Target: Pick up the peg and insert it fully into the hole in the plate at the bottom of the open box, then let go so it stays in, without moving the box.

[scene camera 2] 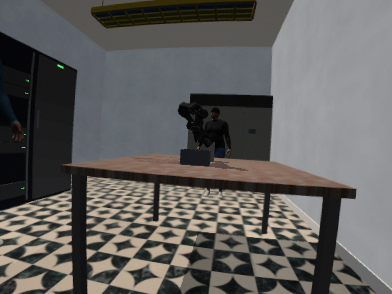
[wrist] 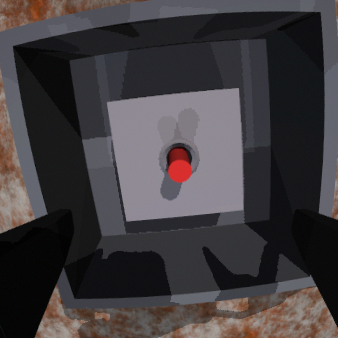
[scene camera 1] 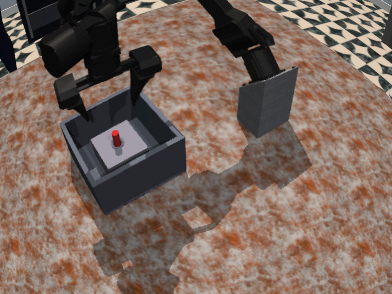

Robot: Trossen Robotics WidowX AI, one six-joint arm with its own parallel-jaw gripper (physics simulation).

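Places are measured from the arm's base along level axes (x back, y left, z down), in metres.
Where they show: gripper, between the fingertips: (scene camera 2: pixel 197 142) (wrist: pixel 185 221) (scene camera 1: pixel 110 110); arm's base, origin of its link: (scene camera 2: pixel 210 146) (scene camera 1: pixel 267 77).
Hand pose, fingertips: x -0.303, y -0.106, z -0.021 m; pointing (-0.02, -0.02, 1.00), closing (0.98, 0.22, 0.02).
Note:
Each offset is from my fingertips to the top centre of the thing. Level surfaces: height alone.
The red peg {dx +0.000, dy -0.002, dz +0.060 m} (scene camera 1: pixel 116 139) (wrist: pixel 179 171) stands about upright in the round hole of the pale plate {dx +0.001, dy -0.001, dz +0.087 m} (scene camera 1: pixel 105 145) (wrist: pixel 215 185), with a short length showing above the plate. How deep its lower end reaches is hidden. The plate lies on the floor of the dark grey open box {dx +0.001, dy -0.001, dz +0.050 m} (scene camera 1: pixel 145 175) (scene camera 2: pixel 196 157) (wrist: pixel 190 296), which sits on the table. My gripper (scene camera 1: pixel 111 113) (wrist: pixel 185 221) is open and empty. Its fingers are wide apart above the peg and the plate, clear of the peg. The peg does not show in scene camera 2.
A grey block (scene camera 1: pixel 267 102) at the end of another dark jointed arm (scene camera 1: pixel 245 35) is to the right of the box in scene camera 1. The mottled brown table {dz +0.148 m} (scene camera 1: pixel 300 225) (scene camera 2: pixel 260 172) carries the box. A person (scene camera 2: pixel 216 131) stands behind the table.

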